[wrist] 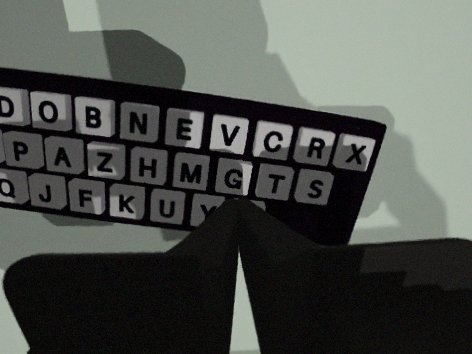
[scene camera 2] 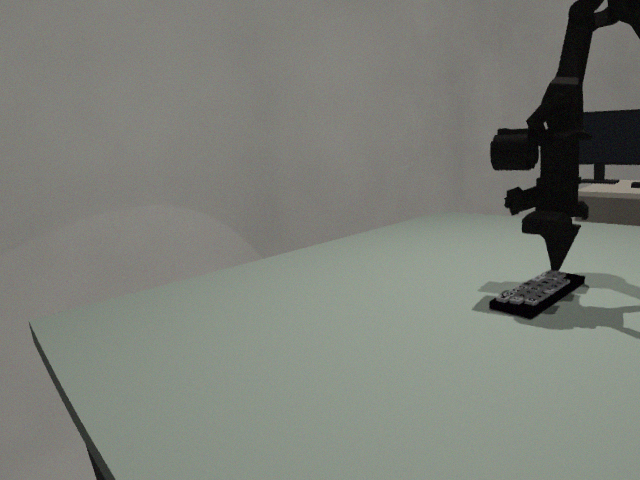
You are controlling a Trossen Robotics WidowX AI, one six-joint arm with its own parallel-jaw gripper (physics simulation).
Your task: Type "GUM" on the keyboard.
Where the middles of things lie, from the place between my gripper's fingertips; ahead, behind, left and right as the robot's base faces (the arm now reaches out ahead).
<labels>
The black keyboard (scene camera 2: 529, 299) lies 3 cm to the left of my hand, 3 cm below it and 1 cm ahead of it.
</labels>
